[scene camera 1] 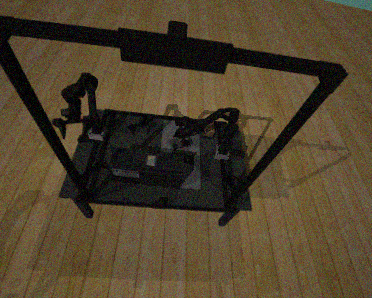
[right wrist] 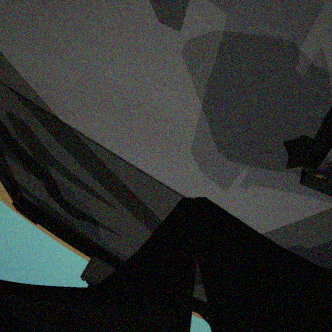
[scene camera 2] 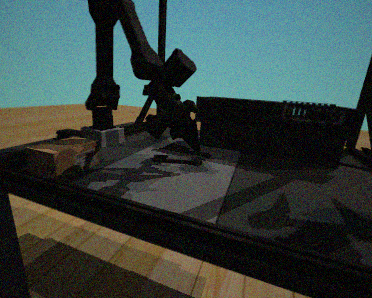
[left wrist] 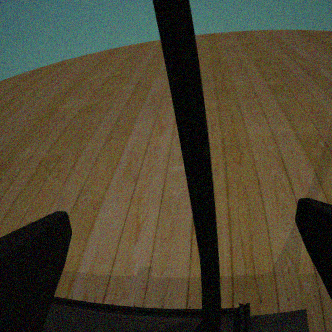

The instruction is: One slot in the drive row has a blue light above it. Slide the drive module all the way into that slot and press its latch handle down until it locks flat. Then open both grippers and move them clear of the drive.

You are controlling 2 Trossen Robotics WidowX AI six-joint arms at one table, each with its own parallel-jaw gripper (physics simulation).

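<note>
The drive module is a dark flat piece lying on the pale mat; in the right wrist view part of its end, with a small yellow mark, shows at the right edge. My right gripper is shut and empty, low over the mat near the module. My left gripper is open and empty, out beyond the table's left side. The black drive chassis stands on the table. The blue light, the slot under it and the latch handle cannot be made out.
A cardboard box stands near the table edge, beside the right arm's pale base. The pale mat lies in front of the chassis. A black overhead frame spans the table, and a dark post rises beyond the left gripper.
</note>
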